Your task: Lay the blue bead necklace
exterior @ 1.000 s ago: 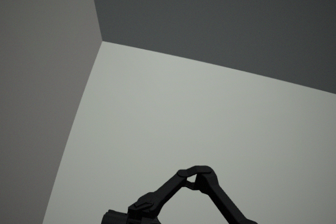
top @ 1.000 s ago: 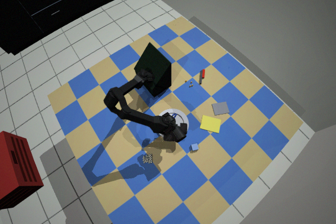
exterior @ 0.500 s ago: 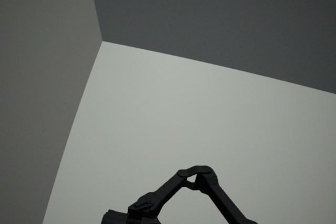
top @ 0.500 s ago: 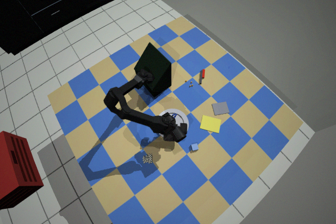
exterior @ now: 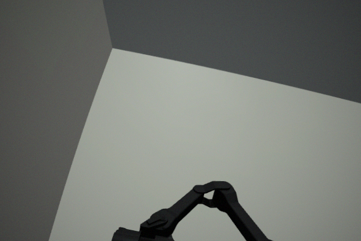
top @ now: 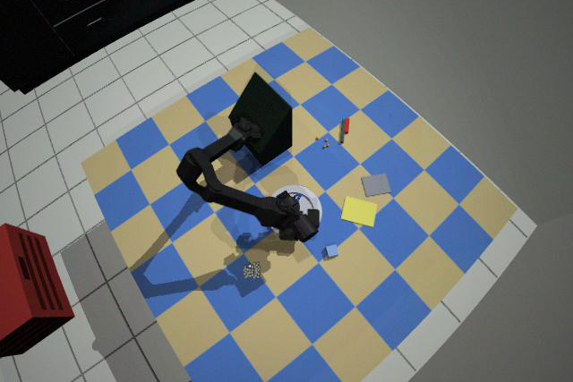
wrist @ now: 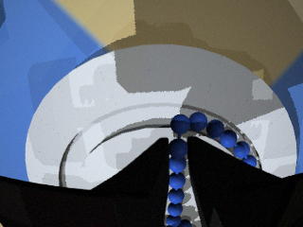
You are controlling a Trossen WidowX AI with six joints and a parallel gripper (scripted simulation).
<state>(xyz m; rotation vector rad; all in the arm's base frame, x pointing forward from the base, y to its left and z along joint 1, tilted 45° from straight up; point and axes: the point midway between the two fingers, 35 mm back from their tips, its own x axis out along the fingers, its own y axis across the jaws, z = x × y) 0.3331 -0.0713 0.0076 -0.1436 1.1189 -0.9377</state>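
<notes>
Now: the round white bead board 40 mm behind my gripper tip, 40 mm to the left of it and 10 mm below it. The rest, counted from my gripper tip: small blue cube: 150 mm ahead, 70 mm to the left, 10 mm below; grey square: 40 mm ahead, 360 mm to the left, 20 mm below; yellow pad: 90 mm ahead, 240 mm to the left, 20 mm below.
</notes>
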